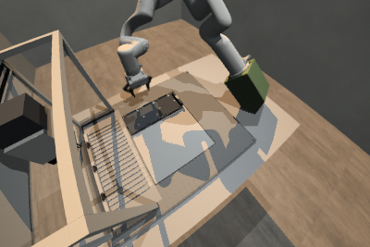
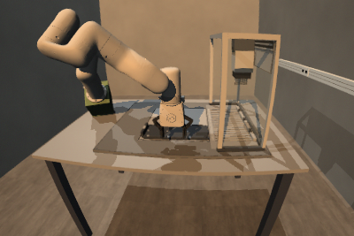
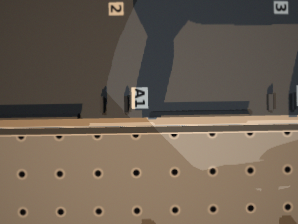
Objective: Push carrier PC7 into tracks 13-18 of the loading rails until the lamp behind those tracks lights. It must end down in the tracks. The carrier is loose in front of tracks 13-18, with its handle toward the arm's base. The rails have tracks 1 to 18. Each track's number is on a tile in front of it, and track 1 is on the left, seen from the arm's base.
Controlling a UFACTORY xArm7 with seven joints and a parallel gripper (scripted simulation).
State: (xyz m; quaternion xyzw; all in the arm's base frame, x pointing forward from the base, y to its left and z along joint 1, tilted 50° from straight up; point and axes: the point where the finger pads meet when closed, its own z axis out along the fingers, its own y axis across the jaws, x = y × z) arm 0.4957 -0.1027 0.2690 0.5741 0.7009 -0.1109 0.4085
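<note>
The carrier PC7 is 10 mm behind my hand, 130 mm to the left of it and 50 mm below it.
</note>
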